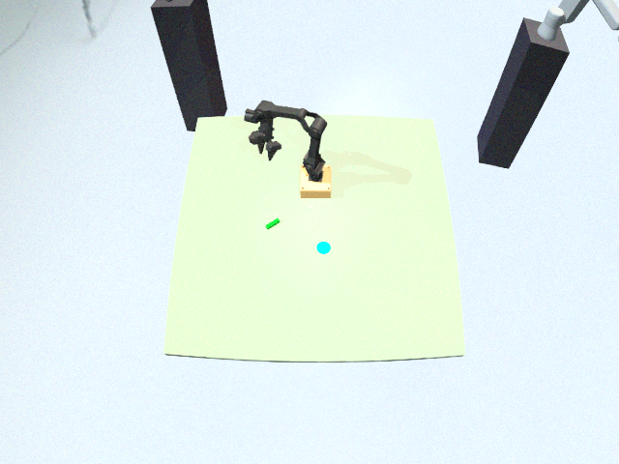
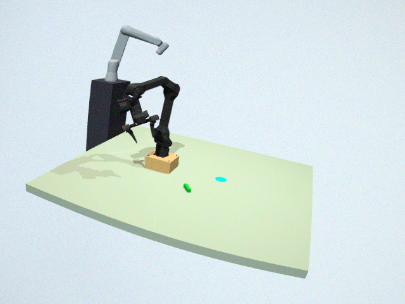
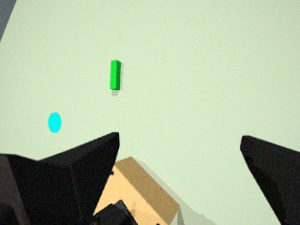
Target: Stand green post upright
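Right now the green post is 22 cm ahead of my gripper tip, 20 cm below it and 7 cm to the left of it. Round my gripper tip: cyan circle 31 cm to the left, 30 cm ahead, 20 cm below.
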